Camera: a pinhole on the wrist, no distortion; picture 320 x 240 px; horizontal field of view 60.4 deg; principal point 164.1 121.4 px. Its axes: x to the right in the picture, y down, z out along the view. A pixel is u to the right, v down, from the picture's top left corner.
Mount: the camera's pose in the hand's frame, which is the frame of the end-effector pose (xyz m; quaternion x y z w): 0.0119 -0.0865 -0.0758 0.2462 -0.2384 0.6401 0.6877
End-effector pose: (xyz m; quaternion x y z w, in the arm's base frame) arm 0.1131 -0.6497 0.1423 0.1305 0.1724 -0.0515 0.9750
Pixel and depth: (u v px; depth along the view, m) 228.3 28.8 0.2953
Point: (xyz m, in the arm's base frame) 0.2461 -0.9288 0.2220
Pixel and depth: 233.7 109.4 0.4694
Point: 0.2176 -1.0368 0.3850
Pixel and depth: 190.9 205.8 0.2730
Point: 0.0594 -0.9149 0.2506
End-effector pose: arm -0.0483 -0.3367 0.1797 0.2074 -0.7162 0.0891 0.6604
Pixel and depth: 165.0 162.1 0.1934
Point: -0.0277 -0.5503 0.1222
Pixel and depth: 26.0 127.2 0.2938
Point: 0.0635 -0.7054 0.1091
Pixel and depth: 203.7 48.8 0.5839
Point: -0.2678 -0.9006 0.2343
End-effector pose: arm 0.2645 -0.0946 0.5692 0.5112 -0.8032 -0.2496 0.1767
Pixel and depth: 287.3 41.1 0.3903
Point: 0.1856 -0.2164 0.1807
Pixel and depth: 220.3 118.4 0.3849
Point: 0.3138 -0.1471 0.1912
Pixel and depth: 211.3 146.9 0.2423
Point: 0.3486 -0.1284 0.3356
